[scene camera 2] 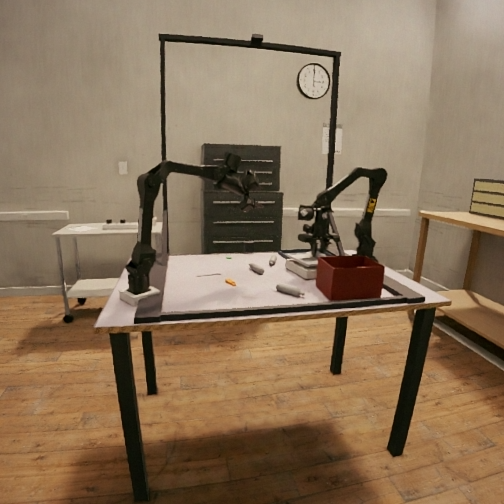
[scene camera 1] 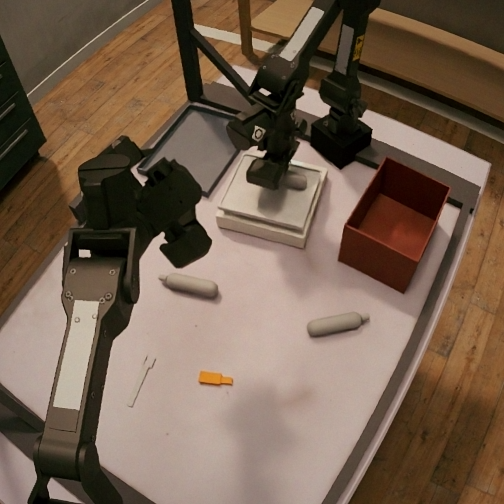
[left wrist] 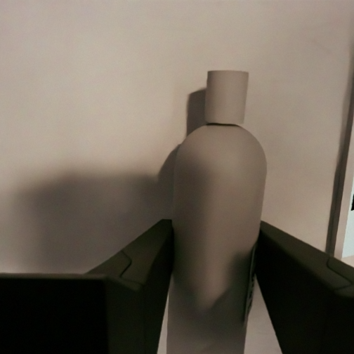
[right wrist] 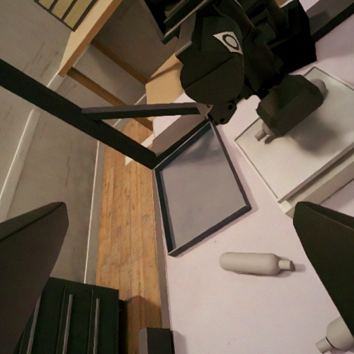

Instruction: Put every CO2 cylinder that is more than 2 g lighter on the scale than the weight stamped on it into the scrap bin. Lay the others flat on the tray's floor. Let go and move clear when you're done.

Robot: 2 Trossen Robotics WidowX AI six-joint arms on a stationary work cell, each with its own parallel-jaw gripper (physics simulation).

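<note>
My left gripper [scene camera 1: 275, 177] [scene camera 2: 314, 250] [left wrist: 211, 231] is shut on a grey CO2 cylinder [scene camera 1: 298, 181] [left wrist: 220, 170] [right wrist: 262, 134], held lying level at the scale's pan [scene camera 1: 245, 202] [right wrist: 305, 160]; contact is unclear. Its label shows edge-on, unreadable. Another cylinder [scene camera 2: 272, 260] [right wrist: 250, 263] lies near the grey tray [scene camera 1: 190, 145] [right wrist: 200, 195]. A third [scene camera 1: 190, 286] [scene camera 2: 256, 269] [right wrist: 340, 334] lies farther from it, and one more [scene camera 1: 335, 324] [scene camera 2: 289, 290] lies on the scrap bin's side. The red scrap bin [scene camera 1: 372, 260] [scene camera 2: 350, 278] shows no cylinder inside. My right gripper [scene camera 2: 248, 202] [right wrist: 182, 212] is open, above the table.
An orange piece [scene camera 1: 210, 378] [scene camera 2: 230, 282] and a thin forked tool [scene camera 1: 141, 382] [scene camera 2: 208, 274] lie on the table, and a small green item [scene camera 2: 229, 258] lies at its far side. The right arm [scene camera 1: 100, 280] reaches over the left side in scene camera 1. A frame post [scene camera 1: 187, 55] stands behind the tray.
</note>
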